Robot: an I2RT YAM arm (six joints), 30 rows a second.
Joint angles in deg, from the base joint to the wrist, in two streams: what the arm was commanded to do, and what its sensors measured. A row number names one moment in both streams.
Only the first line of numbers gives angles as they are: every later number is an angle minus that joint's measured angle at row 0.
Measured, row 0:
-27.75, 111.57, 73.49, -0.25, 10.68, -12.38
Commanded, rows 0 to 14:
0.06, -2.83, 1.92, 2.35, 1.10, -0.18
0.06, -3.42, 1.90, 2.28, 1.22, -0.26
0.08, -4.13, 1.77, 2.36, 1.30, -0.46
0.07, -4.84, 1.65, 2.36, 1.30, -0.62
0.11, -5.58, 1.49, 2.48, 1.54, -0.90
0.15, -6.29, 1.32, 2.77, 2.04, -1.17
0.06, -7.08, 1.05, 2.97, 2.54, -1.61
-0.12, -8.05, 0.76, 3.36, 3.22, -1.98
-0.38, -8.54, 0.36, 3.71, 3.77, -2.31
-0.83, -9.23, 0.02, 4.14, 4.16, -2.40
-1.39, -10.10, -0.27, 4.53, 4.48, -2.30
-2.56, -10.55, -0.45, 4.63, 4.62, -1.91
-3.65, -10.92, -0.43, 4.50, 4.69, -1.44
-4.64, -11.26, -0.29, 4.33, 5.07, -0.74
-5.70, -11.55, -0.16, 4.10, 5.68, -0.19
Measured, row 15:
-1.75, -7.78, 0.27, 2.75, 2.64, -1.68
